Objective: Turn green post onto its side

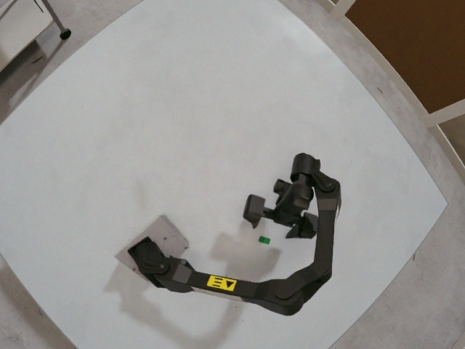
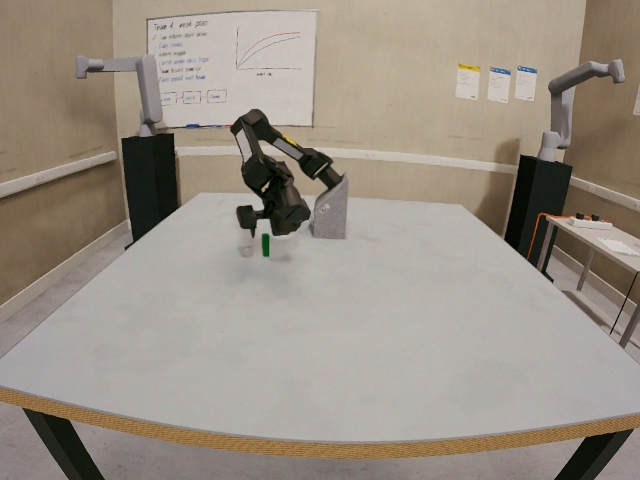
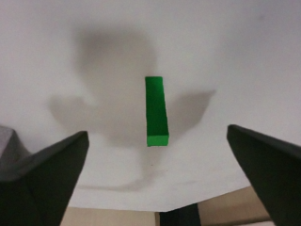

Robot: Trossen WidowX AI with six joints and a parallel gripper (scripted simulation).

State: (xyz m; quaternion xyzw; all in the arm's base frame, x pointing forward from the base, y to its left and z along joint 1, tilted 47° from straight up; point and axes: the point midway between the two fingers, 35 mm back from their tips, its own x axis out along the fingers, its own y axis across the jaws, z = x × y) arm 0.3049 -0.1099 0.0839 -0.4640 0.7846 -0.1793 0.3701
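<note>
My hand is 3 cm past the green post, 3 cm to the left of it and 7 cm above it.
</note>
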